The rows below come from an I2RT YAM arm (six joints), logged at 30 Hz.
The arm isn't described. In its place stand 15 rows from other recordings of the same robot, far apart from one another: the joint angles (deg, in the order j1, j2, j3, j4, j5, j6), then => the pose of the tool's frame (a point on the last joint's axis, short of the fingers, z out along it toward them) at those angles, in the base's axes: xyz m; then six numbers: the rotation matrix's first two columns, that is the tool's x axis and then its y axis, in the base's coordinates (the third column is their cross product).
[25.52, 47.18, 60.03, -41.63, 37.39, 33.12] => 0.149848, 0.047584, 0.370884, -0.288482, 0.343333, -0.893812, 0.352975, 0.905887, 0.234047
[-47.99, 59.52, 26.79, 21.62, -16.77, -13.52] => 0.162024, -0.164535, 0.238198, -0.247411, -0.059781, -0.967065, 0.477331, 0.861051, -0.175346
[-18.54, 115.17, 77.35, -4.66, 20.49, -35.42] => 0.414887, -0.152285, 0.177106, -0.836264, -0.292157, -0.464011, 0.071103, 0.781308, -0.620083
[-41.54, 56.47, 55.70, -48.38, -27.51, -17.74] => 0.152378, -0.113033, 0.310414, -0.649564, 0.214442, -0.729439, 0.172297, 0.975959, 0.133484
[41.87, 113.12, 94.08, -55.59, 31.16, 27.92] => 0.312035, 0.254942, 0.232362, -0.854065, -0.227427, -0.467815, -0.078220, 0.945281, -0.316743
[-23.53, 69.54, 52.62, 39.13, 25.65, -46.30] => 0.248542, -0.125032, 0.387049, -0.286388, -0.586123, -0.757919, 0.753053, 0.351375, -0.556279
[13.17, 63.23, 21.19, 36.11, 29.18, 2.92] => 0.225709, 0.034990, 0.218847, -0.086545, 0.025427, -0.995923, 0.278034, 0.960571, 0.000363
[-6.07, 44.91, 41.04, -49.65, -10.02, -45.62] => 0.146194, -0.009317, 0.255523, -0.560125, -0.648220, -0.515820, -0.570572, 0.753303, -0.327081
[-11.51, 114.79, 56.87, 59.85, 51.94, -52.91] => 0.393754, -0.108787, 0.180681, -0.693317, -0.360674, -0.623879, 0.565533, 0.264252, -0.781245
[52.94, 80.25, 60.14, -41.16, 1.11, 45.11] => 0.168487, 0.221960, 0.249692, -0.934236, -0.061718, -0.351276, -0.184729, 0.926243, 0.328557
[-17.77, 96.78, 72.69, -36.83, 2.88, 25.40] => 0.335199, -0.109305, 0.234683, -0.611078, 0.645699, -0.457883, 0.653333, 0.738010, 0.168809
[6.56, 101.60, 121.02, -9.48, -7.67, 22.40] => 0.388727, 0.049485, 0.529019, 0.065633, 0.387698, -0.919447, -0.290776, 0.888875, 0.354050
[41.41, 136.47, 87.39, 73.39, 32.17, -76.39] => 0.396622, 0.324520, 0.192368, 0.263128, -0.864884, -0.427481, 0.253968, 0.489563, -0.834164
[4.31, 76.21, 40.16, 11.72, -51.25, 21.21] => 0.275322, 0.048593, 0.234555, -0.656382, 0.177625, -0.733220, -0.555832, 0.543288, 0.629197
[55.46, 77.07, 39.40, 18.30, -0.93, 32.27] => 0.166734, 0.243257, 0.232229, -0.603378, 0.064937, -0.794807, -0.603346, 0.614545, 0.508240
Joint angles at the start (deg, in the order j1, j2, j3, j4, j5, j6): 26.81, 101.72, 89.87, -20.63, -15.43, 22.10
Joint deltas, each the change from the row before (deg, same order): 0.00, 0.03, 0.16, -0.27, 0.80, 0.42; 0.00, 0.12, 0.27, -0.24, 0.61, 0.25; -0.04, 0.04, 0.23, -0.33, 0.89, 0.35; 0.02, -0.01, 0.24, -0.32, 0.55, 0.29; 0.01, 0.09, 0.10, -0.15, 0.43, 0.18; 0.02, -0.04, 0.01, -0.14, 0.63, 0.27; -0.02, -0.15, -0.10, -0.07, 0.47, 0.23; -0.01, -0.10, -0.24, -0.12, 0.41, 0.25; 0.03, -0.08, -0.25, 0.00, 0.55, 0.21
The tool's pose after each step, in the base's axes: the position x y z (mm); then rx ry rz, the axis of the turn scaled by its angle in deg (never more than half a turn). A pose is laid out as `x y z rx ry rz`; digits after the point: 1 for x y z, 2 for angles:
368.3 196.2 322.5 -13.66 126.51 43.80
368.9 196.1 322.8 -13.00 126.64 43.27
369.4 195.4 323.3 -12.01 126.82 42.47
369.4 195.2 324.3 -11.37 126.92 42.04
369.7 195.2 324.0 -10.91 127.08 41.66
369.6 194.8 324.1 -10.24 127.18 41.13
369.2 194.2 324.4 -9.68 127.21 40.74
368.8 193.6 323.4 -9.12 127.49 40.37
368.5 193.3 322.4 -8.58 127.66 39.87

